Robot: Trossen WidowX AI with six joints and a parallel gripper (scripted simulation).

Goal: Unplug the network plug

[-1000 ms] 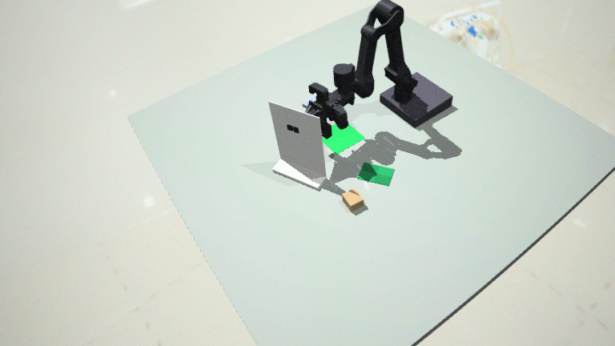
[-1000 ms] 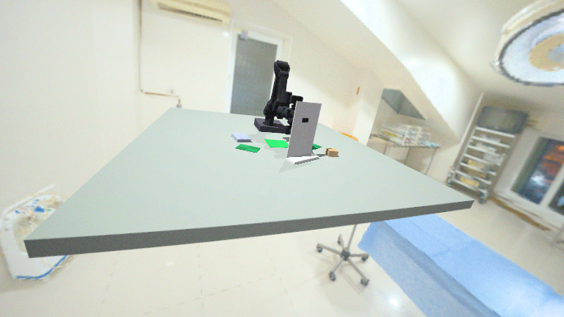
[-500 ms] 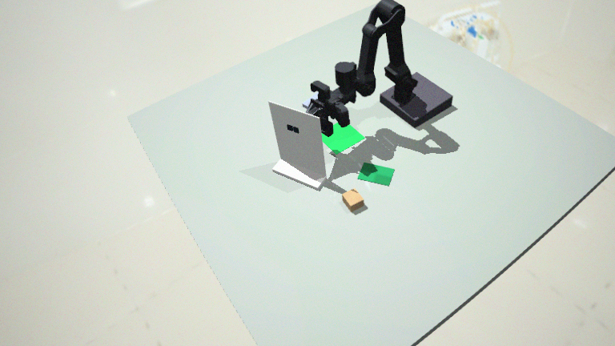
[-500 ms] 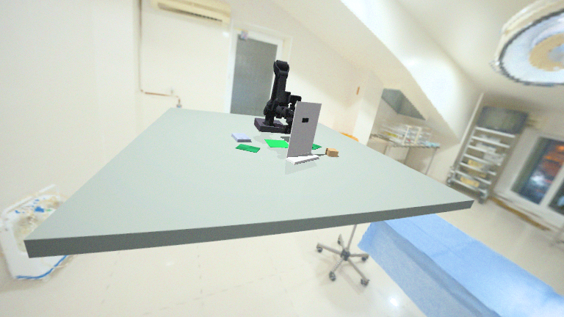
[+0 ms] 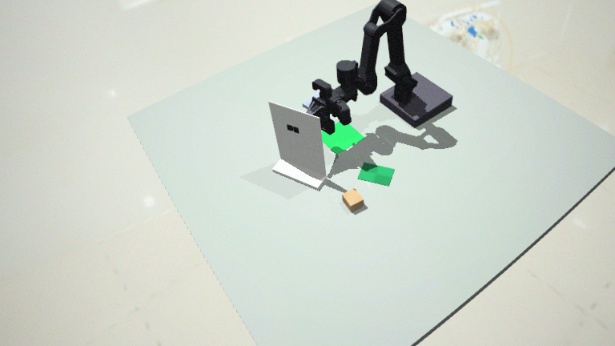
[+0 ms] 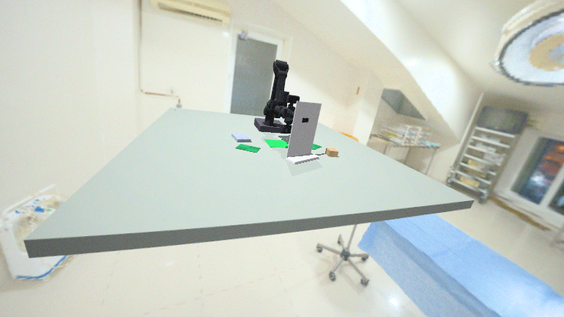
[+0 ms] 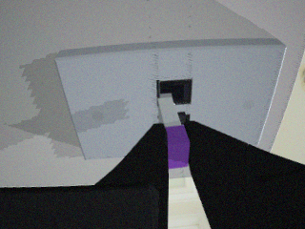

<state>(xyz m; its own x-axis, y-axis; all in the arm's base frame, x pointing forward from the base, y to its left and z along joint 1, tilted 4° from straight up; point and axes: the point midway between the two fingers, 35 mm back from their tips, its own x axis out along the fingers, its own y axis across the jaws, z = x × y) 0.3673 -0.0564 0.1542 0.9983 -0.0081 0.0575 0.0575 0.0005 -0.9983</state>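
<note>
Right now the green marked square is 150 mm behind my gripper tip and 170 mm below it. From my gripper tip the other things lie so: upright panel 50 mm ahead, 10 mm to the left, 60 mm below; then purple plug right at my gripper tip.
</note>
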